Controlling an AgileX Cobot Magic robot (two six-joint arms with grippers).
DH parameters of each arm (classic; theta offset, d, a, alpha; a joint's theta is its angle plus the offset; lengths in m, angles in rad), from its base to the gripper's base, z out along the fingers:
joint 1: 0 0.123 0 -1.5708
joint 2: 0.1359 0 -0.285 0
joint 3: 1.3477 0 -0.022 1.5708
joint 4: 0 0.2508 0 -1.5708
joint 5: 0 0 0.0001 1.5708
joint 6: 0 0.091 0 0
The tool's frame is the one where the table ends.
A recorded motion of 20 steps. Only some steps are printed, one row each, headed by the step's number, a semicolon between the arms.
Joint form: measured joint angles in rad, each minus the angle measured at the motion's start. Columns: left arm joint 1, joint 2, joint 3, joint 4, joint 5, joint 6; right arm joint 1, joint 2, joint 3, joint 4, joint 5, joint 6.
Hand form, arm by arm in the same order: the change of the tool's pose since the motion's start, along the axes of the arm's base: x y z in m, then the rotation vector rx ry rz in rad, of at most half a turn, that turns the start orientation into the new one. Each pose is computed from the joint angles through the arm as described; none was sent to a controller.
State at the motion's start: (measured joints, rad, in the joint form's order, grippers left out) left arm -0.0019 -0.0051 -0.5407 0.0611 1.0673 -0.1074; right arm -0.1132 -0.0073 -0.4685 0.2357 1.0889 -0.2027
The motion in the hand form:
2: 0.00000 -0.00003 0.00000 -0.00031 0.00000 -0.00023; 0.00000 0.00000 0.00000 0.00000 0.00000 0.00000
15: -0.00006 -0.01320 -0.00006 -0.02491 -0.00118 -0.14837; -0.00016 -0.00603 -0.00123 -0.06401 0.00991 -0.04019
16: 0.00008 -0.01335 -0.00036 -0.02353 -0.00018 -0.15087; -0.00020 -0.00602 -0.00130 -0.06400 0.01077 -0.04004
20: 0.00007 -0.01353 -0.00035 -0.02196 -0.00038 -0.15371; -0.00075 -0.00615 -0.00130 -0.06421 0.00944 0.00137
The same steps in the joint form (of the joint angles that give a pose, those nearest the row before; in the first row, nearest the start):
2: 0.0000 0.0000 0.0000 -0.0004 0.0000 0.0000; 0.0000 0.0000 0.0000 0.0000 0.0000 0.0000
15: 0.0000 0.0000 0.0011 -0.1657 0.0000 0.1198; 0.0000 0.0000 0.0000 -0.0762 0.0027 0.0000
16: 0.0000 0.0000 0.0022 -0.1676 0.0000 0.1231; 0.0000 0.0000 0.0000 -0.0762 0.0035 0.0000
20: 0.0000 0.0000 0.0022 -0.1699 0.0000 0.1268; 0.0415 0.0000 0.0000 -0.0762 0.0036 0.0000

